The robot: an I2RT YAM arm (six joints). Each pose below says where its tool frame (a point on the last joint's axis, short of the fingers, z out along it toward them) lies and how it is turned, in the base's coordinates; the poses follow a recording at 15 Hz.
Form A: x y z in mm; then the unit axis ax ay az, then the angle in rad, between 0 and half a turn.
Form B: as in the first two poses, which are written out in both.
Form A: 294, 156, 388, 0.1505, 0.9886, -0.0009, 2.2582
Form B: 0.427, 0.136, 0.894, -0.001, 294, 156, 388
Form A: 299, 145, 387, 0.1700, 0.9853, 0.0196, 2.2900
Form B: 0.413, 0.155, 0.897, 0.018, 299, 145, 387
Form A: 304, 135, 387, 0.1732, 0.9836, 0.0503, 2.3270
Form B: 0.396, 0.159, 0.903, 0.046, 304, 135, 387
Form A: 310, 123, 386, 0.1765, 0.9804, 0.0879, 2.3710
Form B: 0.376, 0.164, 0.908, 0.081, 310, 123, 386
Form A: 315, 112, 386, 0.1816, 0.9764, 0.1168, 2.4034
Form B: 0.361, 0.169, 0.911, 0.109, 315, 112, 386
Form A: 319, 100, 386, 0.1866, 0.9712, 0.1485, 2.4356
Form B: 0.346, 0.175, 0.911, 0.139, 319, 100, 386
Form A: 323, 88, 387, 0.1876, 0.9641, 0.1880, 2.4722
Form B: 0.328, 0.177, 0.911, 0.178, 323, 88, 387
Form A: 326, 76, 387, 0.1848, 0.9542, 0.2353, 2.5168
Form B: 0.307, 0.176, 0.908, 0.224, 326, 76, 387
